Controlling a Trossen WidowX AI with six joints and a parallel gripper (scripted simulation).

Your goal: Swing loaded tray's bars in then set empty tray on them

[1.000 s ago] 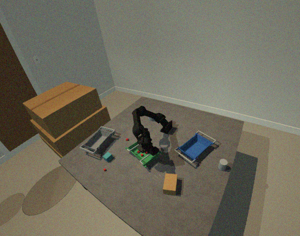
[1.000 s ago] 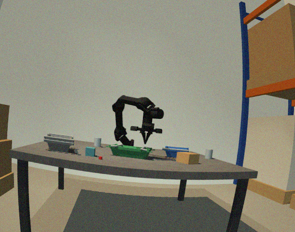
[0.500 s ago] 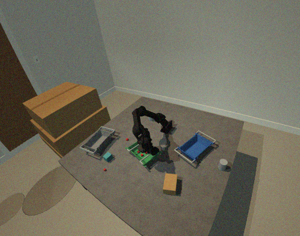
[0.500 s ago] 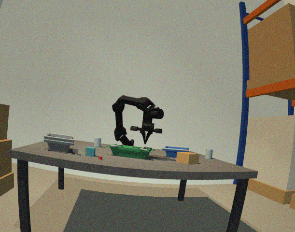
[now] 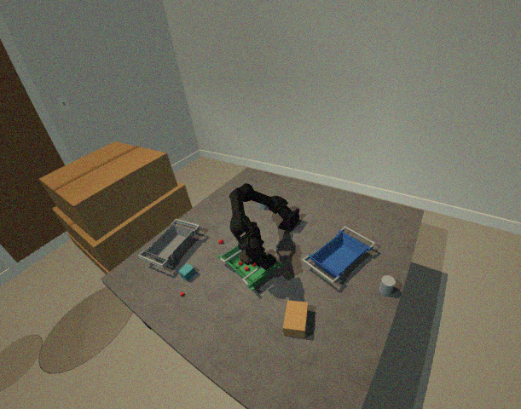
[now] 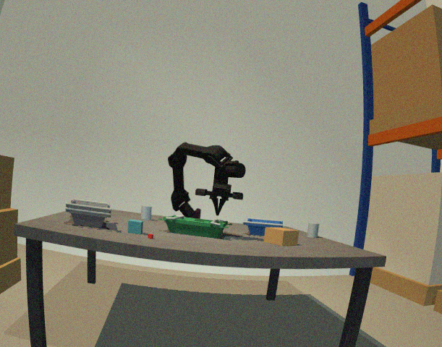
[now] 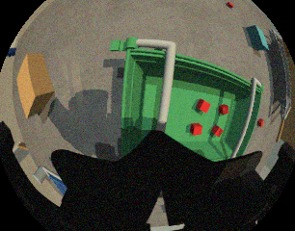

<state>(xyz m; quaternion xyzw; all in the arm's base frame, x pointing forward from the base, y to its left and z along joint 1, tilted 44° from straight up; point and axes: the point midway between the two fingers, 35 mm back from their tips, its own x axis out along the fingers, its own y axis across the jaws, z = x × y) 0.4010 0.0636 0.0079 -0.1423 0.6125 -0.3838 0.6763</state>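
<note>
My gripper tip is now 24 cm past the blue tray, 29 cm to the right of it and 4 cm above it. Round my gripper tip: red block: 24 cm ahead, 28 cm to the right, 8 cm below; orange box: 14 cm ahead, 23 cm to the left, 6 cm below; teal block: 13 cm ahead, 33 cm to the right, 6 cm below.
</note>
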